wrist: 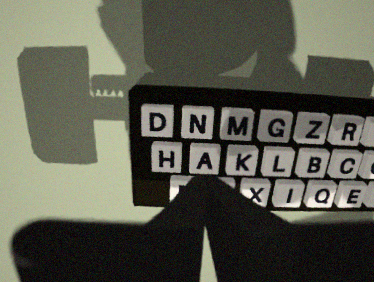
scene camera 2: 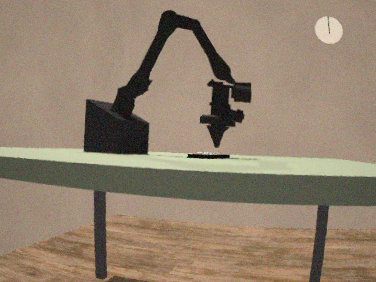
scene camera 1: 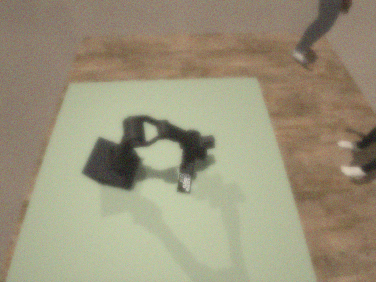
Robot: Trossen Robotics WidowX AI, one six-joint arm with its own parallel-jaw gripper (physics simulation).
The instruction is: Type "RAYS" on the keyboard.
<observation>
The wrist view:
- my gripper: 203,185
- black keyboard: 149,189
</observation>
